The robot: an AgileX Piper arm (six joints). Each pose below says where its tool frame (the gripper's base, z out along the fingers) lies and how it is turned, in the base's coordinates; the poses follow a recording.
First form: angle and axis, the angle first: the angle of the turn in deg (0 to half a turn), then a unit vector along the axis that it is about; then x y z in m.
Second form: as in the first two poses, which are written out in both.
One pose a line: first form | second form
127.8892, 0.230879, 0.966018, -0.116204, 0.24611, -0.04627, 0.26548 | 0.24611, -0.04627, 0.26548, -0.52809, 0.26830, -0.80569, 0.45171, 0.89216, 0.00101
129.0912, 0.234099, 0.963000, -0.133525, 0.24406, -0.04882, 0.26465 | 0.24406, -0.04882, 0.26465, -0.54120, 0.26395, -0.79839, 0.47122, 0.88157, -0.02797
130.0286, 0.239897, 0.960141, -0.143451, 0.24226, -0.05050, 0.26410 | 0.24226, -0.05050, 0.26410, -0.54860, 0.26864, -0.79175, 0.48832, 0.87162, -0.04262
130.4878, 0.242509, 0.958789, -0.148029, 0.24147, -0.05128, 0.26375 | 0.24147, -0.05128, 0.26375, -0.55229, 0.27090, -0.78841, 0.49607, 0.86686, -0.04964
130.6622, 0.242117, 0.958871, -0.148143, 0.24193, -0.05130, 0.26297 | 0.24193, -0.05130, 0.26297, -0.55478, 0.27106, -0.78660, 0.49581, 0.86694, -0.05095
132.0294, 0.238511, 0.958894, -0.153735, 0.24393, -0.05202, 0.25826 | 0.24393, -0.05202, 0.25826, -0.57454, 0.26763, -0.77348, 0.49602, 0.86557, -0.06895
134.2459, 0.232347, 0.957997, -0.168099, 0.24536, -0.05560, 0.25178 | 0.24536, -0.05560, 0.25178, -0.60609, 0.25748, -0.75257, 0.49831, 0.86037, -0.10696
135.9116, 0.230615, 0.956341, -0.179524, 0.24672, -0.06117, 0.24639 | 0.24672, -0.06117, 0.24639, -0.62688, 0.25405, -0.73653, 0.50386, 0.85324, -0.13455
